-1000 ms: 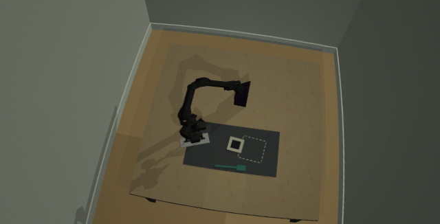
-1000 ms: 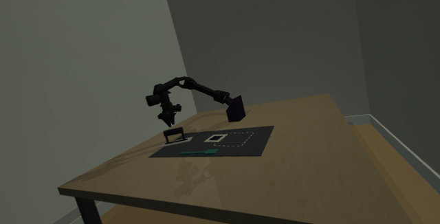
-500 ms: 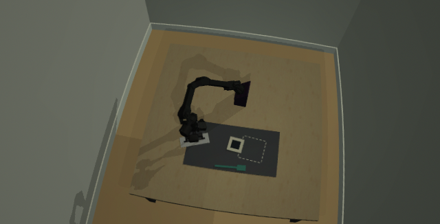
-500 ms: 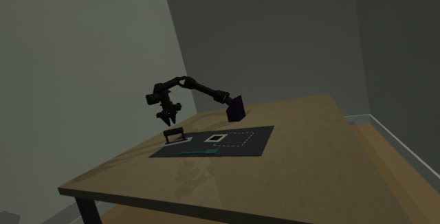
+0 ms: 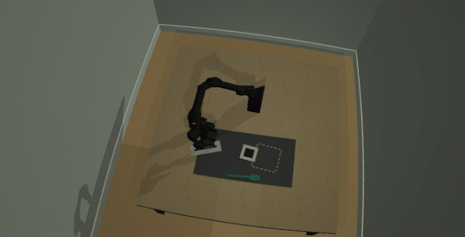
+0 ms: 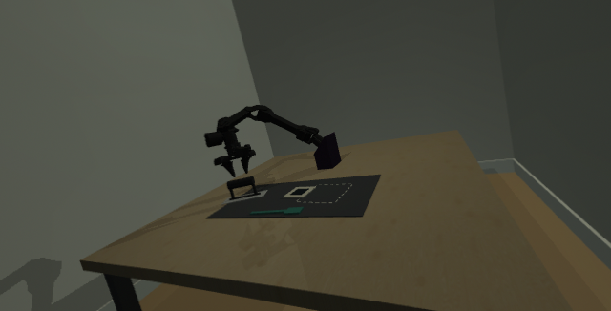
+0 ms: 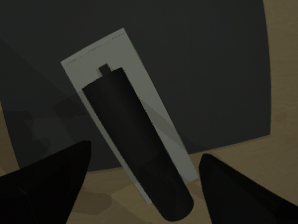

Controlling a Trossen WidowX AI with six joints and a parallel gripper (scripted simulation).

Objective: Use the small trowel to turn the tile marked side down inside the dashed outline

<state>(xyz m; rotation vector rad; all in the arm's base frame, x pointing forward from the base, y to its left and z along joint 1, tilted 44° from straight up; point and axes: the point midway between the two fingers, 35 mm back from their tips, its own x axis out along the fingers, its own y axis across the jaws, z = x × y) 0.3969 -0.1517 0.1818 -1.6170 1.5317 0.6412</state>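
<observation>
The grey flat-bladed trowel is 10 mm behind my gripper tip, 10 mm to the left of it and 70 mm below it. Also, from my gripper tip: small green trowel: 130 mm ahead, 300 mm to the left, 100 mm below; then dark mat: 260 mm to the left, 130 mm below; then tile: 30 mm behind, 270 mm to the left, 100 mm below.
</observation>
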